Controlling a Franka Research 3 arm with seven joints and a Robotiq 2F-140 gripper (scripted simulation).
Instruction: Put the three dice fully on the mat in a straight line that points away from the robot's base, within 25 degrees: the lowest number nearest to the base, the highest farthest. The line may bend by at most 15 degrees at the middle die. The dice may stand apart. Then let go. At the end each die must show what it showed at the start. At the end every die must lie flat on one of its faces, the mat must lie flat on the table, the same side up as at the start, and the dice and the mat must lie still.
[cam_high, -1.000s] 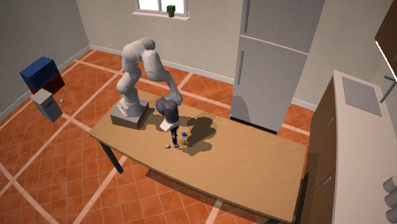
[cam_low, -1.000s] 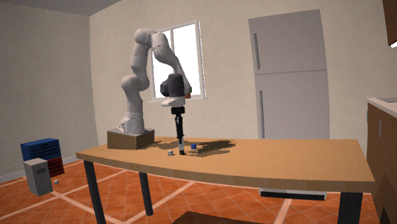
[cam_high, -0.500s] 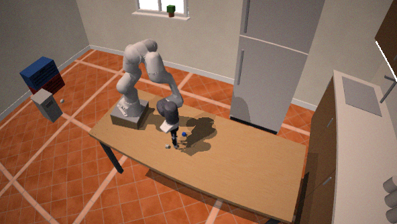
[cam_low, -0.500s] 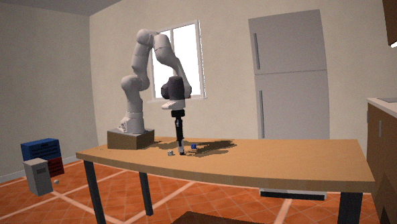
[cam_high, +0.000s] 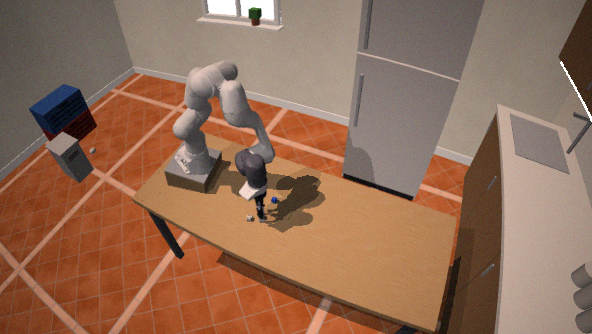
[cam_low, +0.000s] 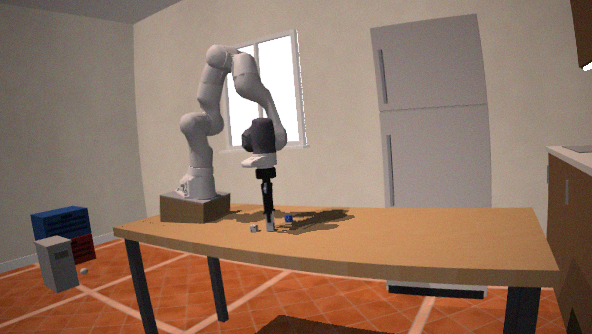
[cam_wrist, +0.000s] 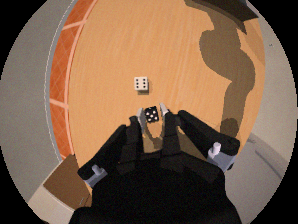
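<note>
Right now my hand is 13 cm to the right of the wood-coloured mat, 3 cm short of it and 3 cm above it. The rest, counted from my hand: blue die: 12 cm to the left, 2 cm below, 1 cm behind.
</note>
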